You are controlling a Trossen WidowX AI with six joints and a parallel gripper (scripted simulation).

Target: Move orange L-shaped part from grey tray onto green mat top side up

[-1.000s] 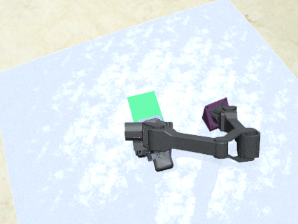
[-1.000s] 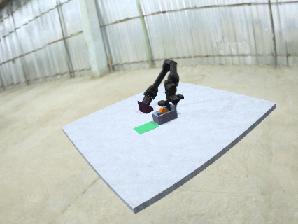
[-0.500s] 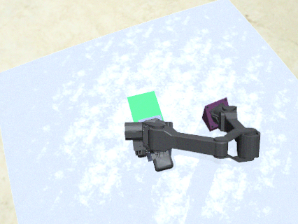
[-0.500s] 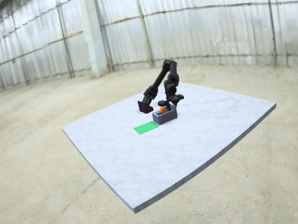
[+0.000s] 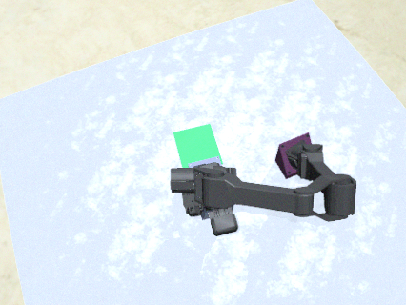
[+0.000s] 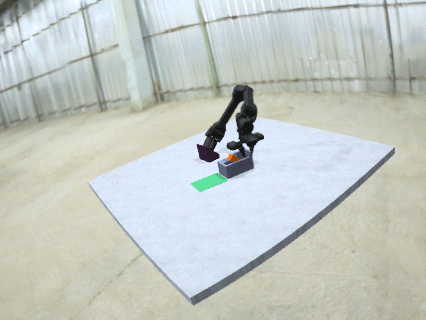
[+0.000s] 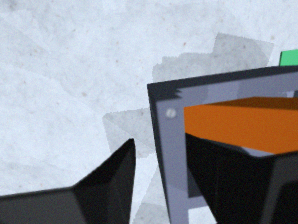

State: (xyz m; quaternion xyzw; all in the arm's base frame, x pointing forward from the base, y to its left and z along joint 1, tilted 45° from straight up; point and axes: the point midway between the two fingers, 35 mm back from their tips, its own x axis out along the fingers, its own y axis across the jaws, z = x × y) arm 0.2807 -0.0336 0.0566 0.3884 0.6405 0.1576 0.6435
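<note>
Now: the orange L-shaped part 50 mm to the right of my gripper tip, 20 mm behind it and 10 mm below it. From my gripper tip the other things lie so: green mat (220 mm to the right, 70 mm behind, 60 mm below).
</note>
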